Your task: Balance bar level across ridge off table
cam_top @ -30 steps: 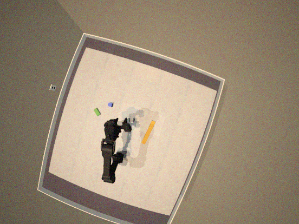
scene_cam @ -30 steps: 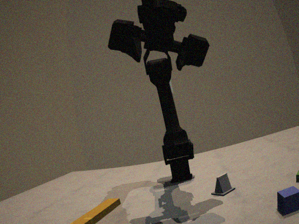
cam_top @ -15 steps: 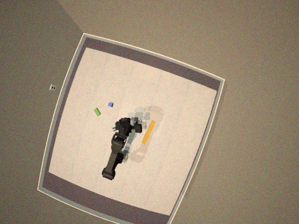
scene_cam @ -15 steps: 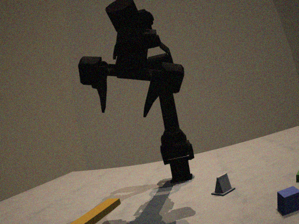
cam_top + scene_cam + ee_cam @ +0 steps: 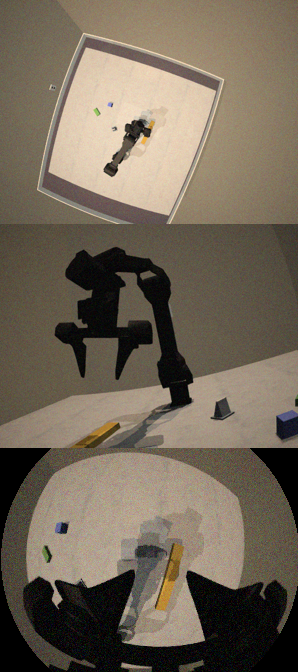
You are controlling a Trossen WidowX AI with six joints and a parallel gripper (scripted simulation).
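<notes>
The yellow bar lies 4 cm behind my gripper tip, 7 cm to the right of it and 14 cm below it. The rest, counted from my gripper tip: blue cube: 7 cm ahead, 32 cm to the left, 14 cm below; then green block: 3 cm behind, 41 cm to the left, 14 cm below.
</notes>
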